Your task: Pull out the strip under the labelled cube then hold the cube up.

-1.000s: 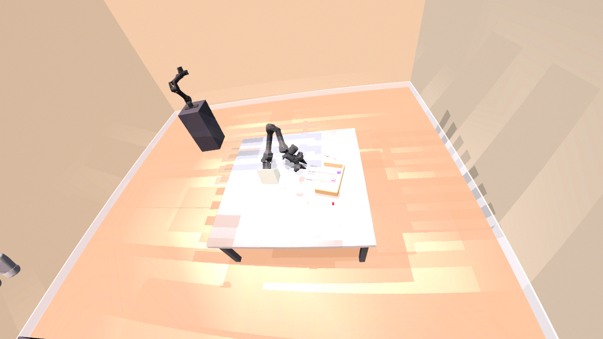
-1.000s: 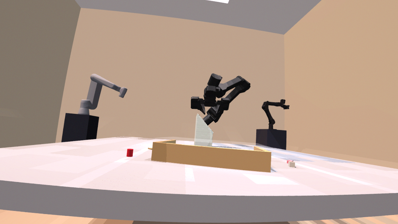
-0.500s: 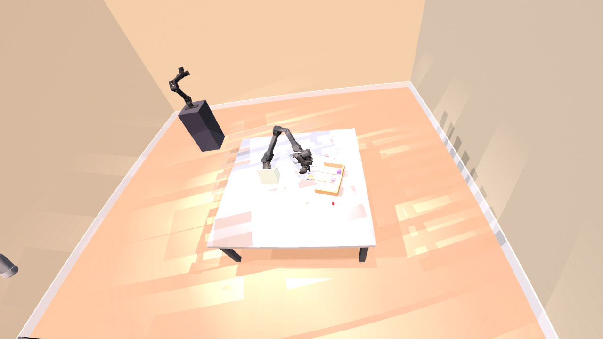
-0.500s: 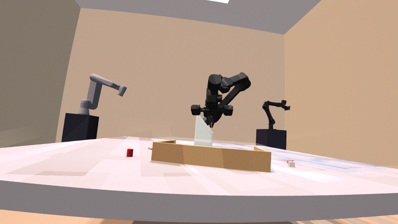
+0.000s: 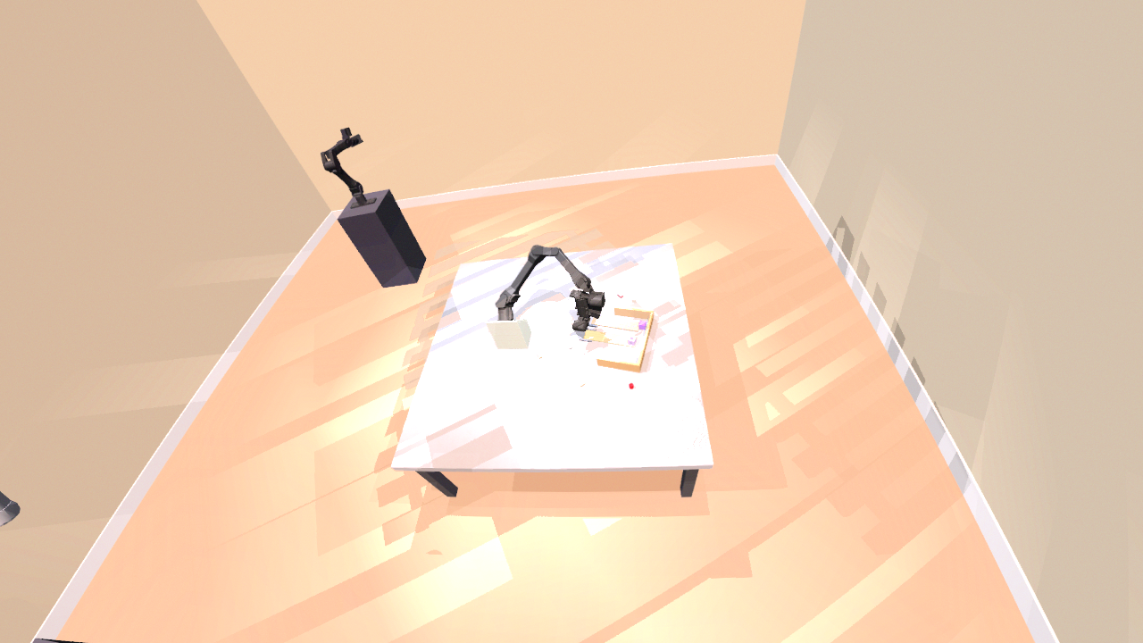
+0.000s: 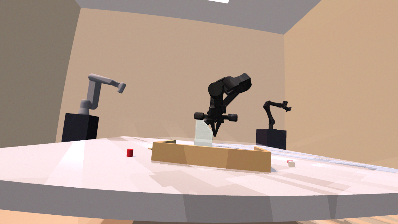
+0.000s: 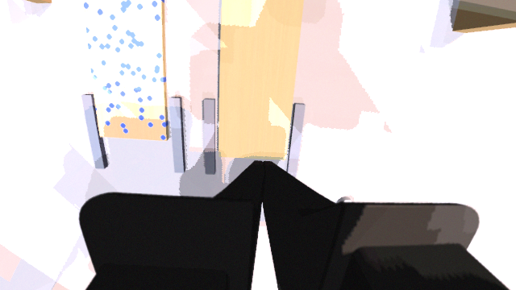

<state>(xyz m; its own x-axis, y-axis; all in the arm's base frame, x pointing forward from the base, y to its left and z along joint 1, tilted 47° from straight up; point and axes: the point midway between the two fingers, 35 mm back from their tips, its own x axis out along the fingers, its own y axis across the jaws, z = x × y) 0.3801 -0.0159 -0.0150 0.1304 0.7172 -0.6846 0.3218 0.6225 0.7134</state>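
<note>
My gripper tip is 10 cm short of the pale wooden strip, 3 cm to the left of it and 7 cm above it.
</note>
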